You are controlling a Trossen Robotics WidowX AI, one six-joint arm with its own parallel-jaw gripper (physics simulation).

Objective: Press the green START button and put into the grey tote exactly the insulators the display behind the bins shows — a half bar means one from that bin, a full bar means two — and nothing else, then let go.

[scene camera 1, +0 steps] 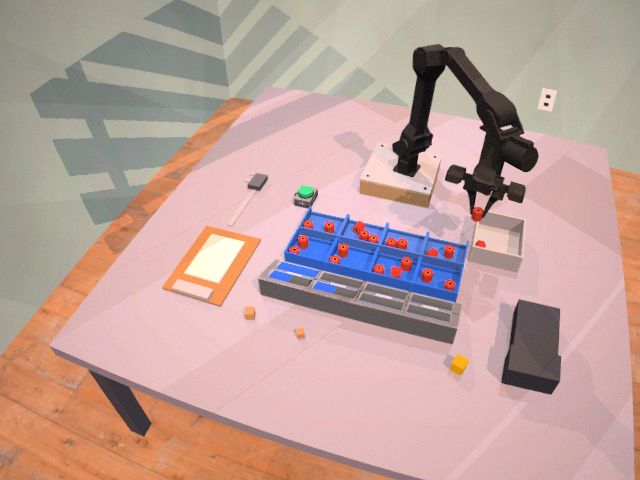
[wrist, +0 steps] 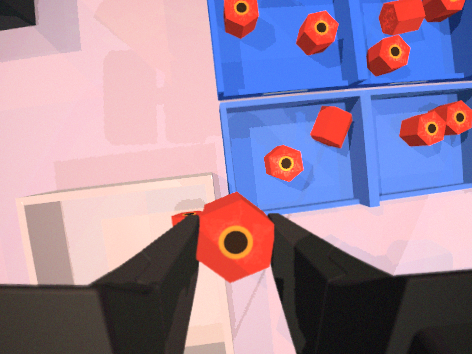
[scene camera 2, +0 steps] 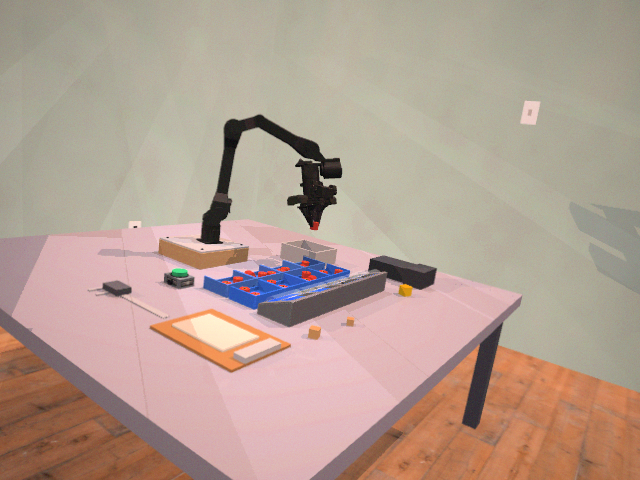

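My gripper (scene camera 1: 478,212) (scene camera 2: 314,224) (wrist: 233,225) is shut on a red insulator (scene camera 1: 477,214) (scene camera 2: 315,226) (wrist: 235,215), held upright above the bin-side edge of the grey tote (scene camera 1: 496,260) (scene camera 2: 294,252) (wrist: 47,240). One red insulator (scene camera 1: 480,243) (wrist: 184,219) lies in the tote, partly hidden by a finger in the wrist view. The blue bins (scene camera 1: 356,272) (scene camera 2: 242,297) (wrist: 369,150) hold several red insulators. On the display (scene camera 1: 356,310) (scene camera 2: 330,304), the leftmost panel shows a full upper bar and half lower bar; the second panel shows a half lower bar. The green button (scene camera 1: 305,191) (scene camera 2: 179,272) stands left of the arm's base.
A black block (scene camera 1: 532,346) (scene camera 2: 403,272) lies right of the display. A yellow cube (scene camera 1: 458,364) (scene camera 2: 405,290) and two orange cubes (scene camera 1: 249,313) (scene camera 1: 299,333) lie before the display. An orange clipboard (scene camera 1: 227,294) (scene camera 2: 165,328) and a dark plug (scene camera 1: 257,181) (scene camera 2: 116,287) lie left.
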